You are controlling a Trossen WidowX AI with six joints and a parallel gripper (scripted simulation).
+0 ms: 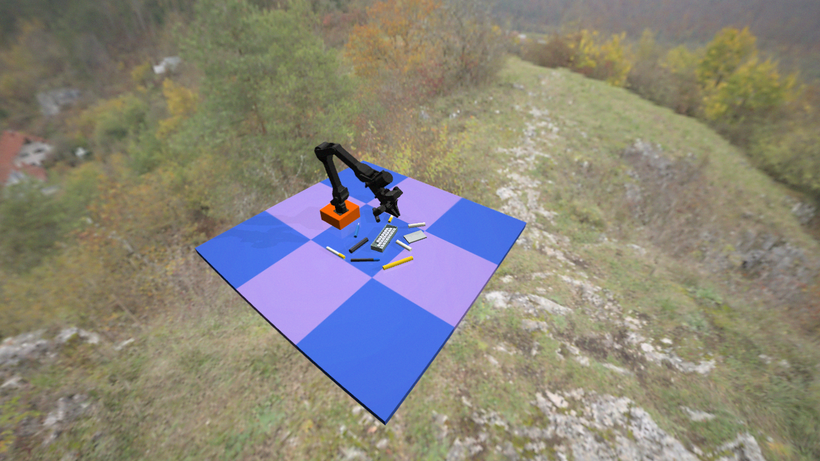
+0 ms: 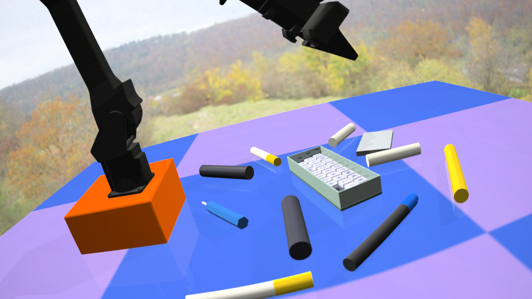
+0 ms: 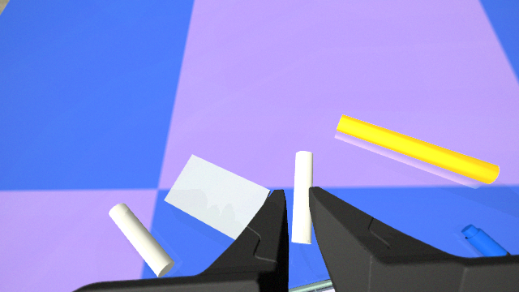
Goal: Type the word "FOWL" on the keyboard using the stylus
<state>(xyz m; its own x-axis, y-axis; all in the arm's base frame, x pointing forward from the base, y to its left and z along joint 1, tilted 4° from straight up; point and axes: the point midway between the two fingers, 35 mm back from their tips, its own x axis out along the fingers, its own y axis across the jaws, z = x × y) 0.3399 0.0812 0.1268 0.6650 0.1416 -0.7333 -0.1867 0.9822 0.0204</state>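
The keyboard end wall is 8 cm behind my gripper tip, 3 cm to the right of it and 16 cm below it. Round my gripper tip: yellow stick (10 cm ahead, 11 cm to the right, 16 cm below); then blue stylus (25 cm behind, 6 cm to the right, 16 cm below); then grey pad (3 cm ahead, 10 cm to the left, 17 cm below).
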